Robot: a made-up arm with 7 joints.
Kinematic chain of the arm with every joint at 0, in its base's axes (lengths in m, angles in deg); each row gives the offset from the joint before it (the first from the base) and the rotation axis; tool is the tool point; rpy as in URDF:
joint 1: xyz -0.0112 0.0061 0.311 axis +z
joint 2: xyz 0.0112 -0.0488 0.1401 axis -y
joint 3: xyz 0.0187 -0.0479 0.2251 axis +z
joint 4: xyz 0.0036 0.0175 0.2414 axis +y
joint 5: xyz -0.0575 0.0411 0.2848 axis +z
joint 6: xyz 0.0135 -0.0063 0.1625 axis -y
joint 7: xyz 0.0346 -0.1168 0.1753 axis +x
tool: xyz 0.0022 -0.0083 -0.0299 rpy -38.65 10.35 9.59
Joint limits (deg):
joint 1: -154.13..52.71
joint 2: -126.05..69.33
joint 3: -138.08..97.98
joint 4: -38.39..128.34
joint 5: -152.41..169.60
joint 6: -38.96..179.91
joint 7: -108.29..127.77
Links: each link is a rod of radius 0.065 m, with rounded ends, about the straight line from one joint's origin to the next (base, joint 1, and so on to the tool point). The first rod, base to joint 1, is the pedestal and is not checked.
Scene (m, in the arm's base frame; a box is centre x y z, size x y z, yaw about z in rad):
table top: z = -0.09
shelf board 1: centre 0.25 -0.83 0 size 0.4 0.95 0.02 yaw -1.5
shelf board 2: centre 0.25 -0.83 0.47 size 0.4 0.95 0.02 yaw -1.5
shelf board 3: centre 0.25 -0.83 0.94 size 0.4 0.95 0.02 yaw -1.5
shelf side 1: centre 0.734 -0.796 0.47 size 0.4 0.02 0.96 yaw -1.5
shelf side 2: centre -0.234 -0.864 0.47 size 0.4 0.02 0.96 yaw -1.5
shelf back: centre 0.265 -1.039 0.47 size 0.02 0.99 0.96 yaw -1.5
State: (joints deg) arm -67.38 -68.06 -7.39 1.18 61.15 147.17 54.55
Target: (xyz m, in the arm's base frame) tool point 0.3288 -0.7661 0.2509
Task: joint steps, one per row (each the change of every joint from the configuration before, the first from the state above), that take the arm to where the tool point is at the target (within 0.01 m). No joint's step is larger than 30 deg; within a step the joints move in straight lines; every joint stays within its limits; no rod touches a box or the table.
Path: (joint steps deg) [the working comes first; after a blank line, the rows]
Joints at the target: -52.90 -98.42 -3.11 11.87 64.96 134.12 52.50
Straight joint move there: touches shelf board 2.

1: 12.33 8.44 3.84 25.43 -25.67 5.89 -2.52
2: 12.33 8.43 3.85 25.43 -25.66 5.89 -2.52
3: 12.34 8.44 3.84 25.44 -25.67 5.89 -2.52
4: 12.33 8.43 3.84 25.43 -25.66 5.89 -2.51
5: 12.33 8.44 3.85 25.43 -25.67 5.89 -2.52
6: -7.72 -8.16 0.89 -7.21 25.66 -2.34 1.47
7: -7.72 -8.15 0.90 -7.21 25.67 -2.33 1.48
8: -7.72 -8.15 0.90 -7.22 25.66 -2.33 1.48
9: -7.72 -8.16 0.90 -7.21 25.66 -2.33 1.47
10: -7.73 -8.15 0.90 -7.21 25.67 -2.33 1.48
11: -7.72 -8.15 0.89 -7.21 25.66 -2.33 1.47
12: -0.28 -7.87 -6.77 -24.40 -7.28 -9.50 0.57
13: -0.29 -7.88 -6.78 -24.40 -7.28 -9.51 0.56
14: -0.28 -7.87 -6.77 -24.40 -7.28 -9.50 0.56

